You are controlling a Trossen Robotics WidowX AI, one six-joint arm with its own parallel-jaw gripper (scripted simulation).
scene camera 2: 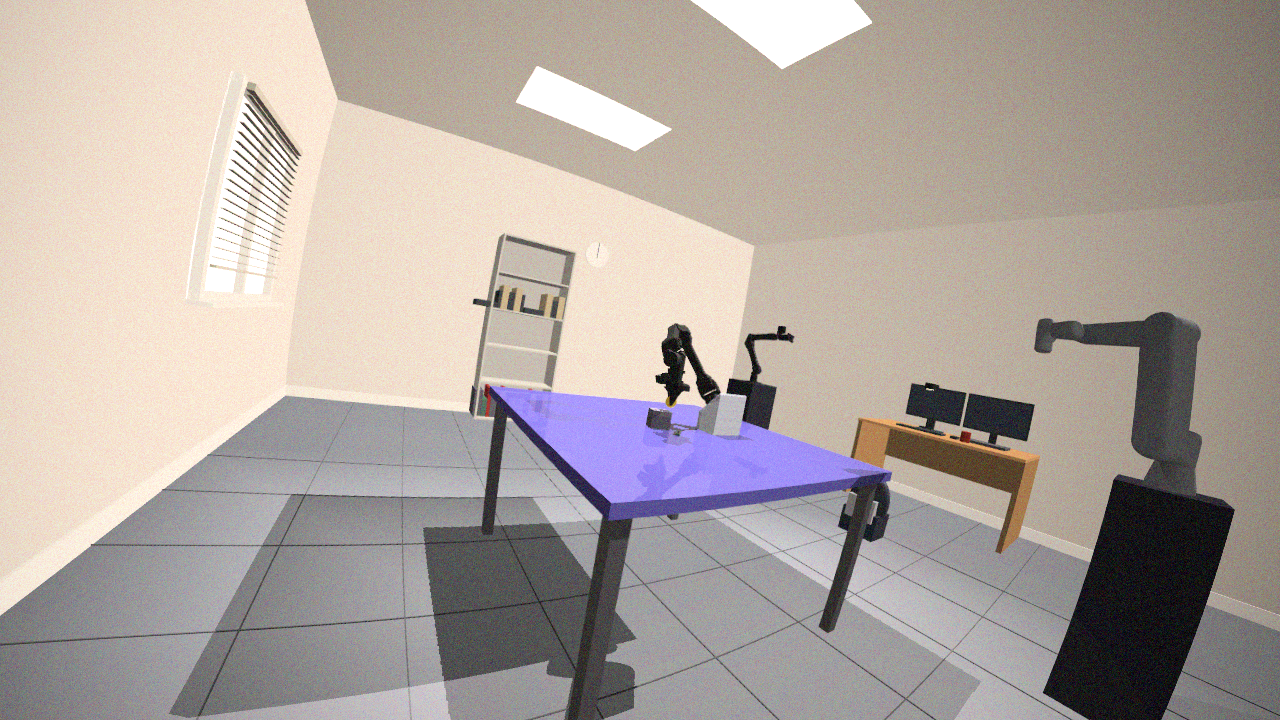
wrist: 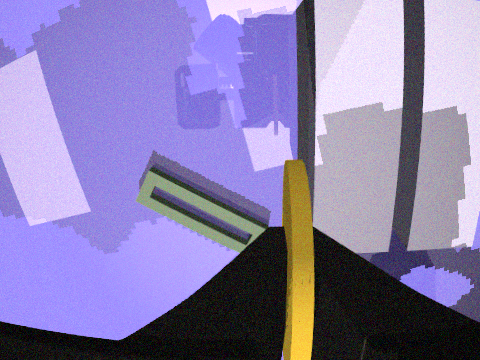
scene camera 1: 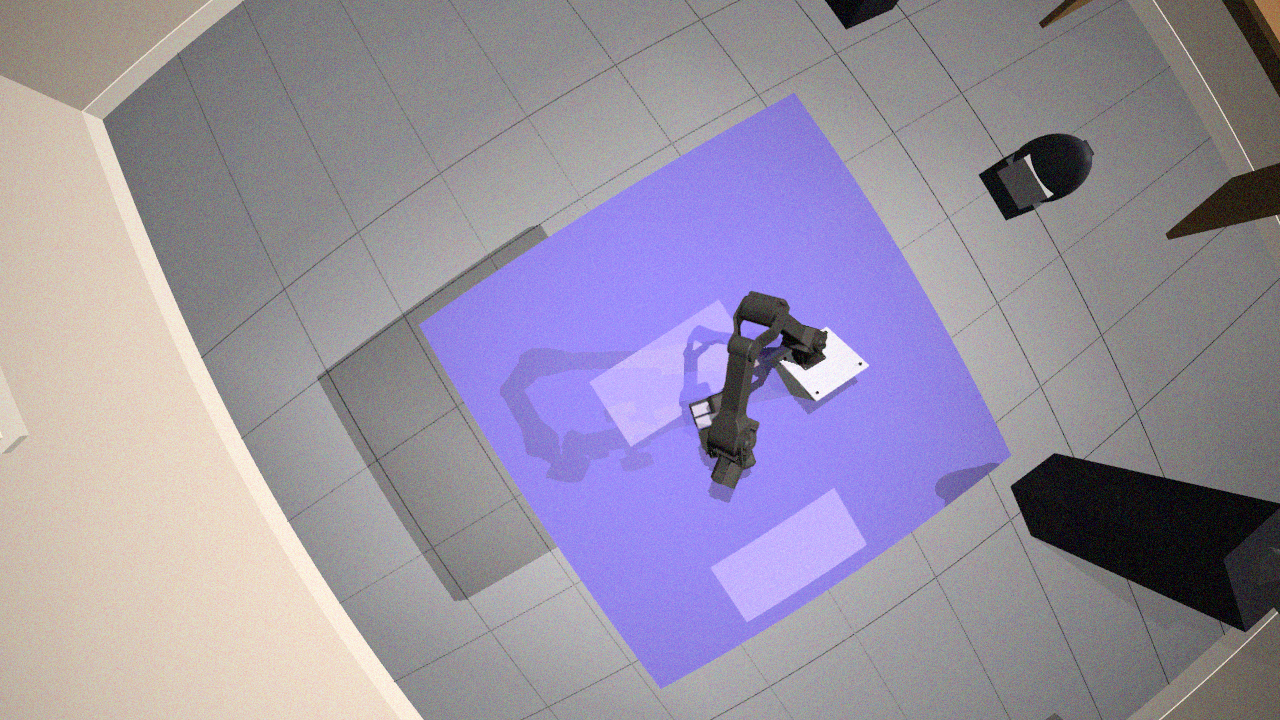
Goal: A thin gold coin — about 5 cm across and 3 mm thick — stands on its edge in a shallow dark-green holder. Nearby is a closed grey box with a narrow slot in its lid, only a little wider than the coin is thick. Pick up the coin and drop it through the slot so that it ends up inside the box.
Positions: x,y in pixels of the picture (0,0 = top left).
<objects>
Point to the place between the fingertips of the gripper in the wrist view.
290,244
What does the gripper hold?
A gold coin.
</objects>
